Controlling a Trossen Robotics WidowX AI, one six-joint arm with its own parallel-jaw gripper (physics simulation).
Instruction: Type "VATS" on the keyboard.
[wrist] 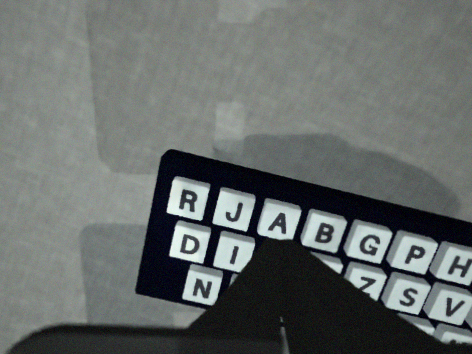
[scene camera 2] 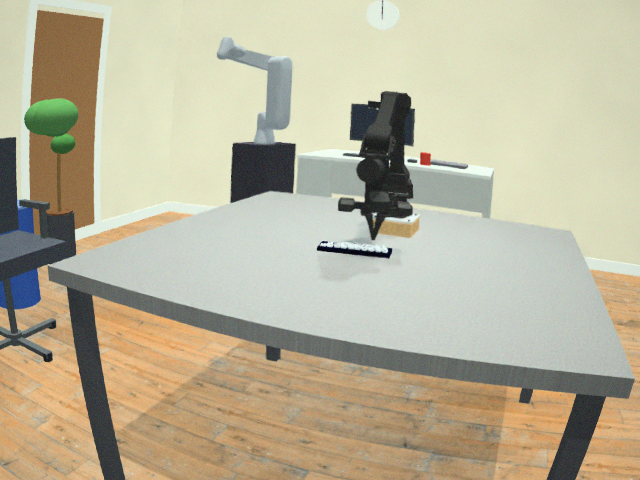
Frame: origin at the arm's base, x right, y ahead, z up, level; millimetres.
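Seen in the pictures: gripper, fingertip midpoint: point(wrist: 277, 252) point(scene camera 2: 373, 240); arm's base at its link origin: point(scene camera 2: 396, 215).
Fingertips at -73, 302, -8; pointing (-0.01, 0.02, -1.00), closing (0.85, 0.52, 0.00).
Offsets run from my fingertips to a thing's top centre, as dx, dy, dz. Level surfaces: height alone.
A dark keyboard @(+51, -1, -24) point(scene camera 2: 354, 252) point(wrist: 165, 172) with white lettered keys lies flat on the table. My gripper point(scene camera 2: 373, 238) point(wrist: 277, 252) is shut and empty, with its tips pointing down. In the wrist view its tips show just below the A key @(+3, +1, -24) point(wrist: 280, 220), between the I key @(-4, -20, -24) point(wrist: 233, 255) and the Z key @(+46, -3, -24) point(wrist: 365, 282). The S key @(+63, +3, -24) point(wrist: 409, 296) and the V key @(+80, +9, -24) point(wrist: 452, 306) show to the right of the fingers. The T key does not show in the wrist view. In the scene view the tips are slightly above the keyboard; the exact gap is hard to tell. The fingers hide several keys in the lower rows.
The grey table @(dz -40) point(scene camera 2: 330, 310) carries the keyboard and the arm's wooden base block point(scene camera 2: 400, 227) behind it. A white desk point(scene camera 2: 398, 178) with a monitor and a red cup point(scene camera 2: 424, 158) stands behind. A grey arm point(scene camera 2: 279, 93) stands on a dark pedestal point(scene camera 2: 263, 173) at the back left.
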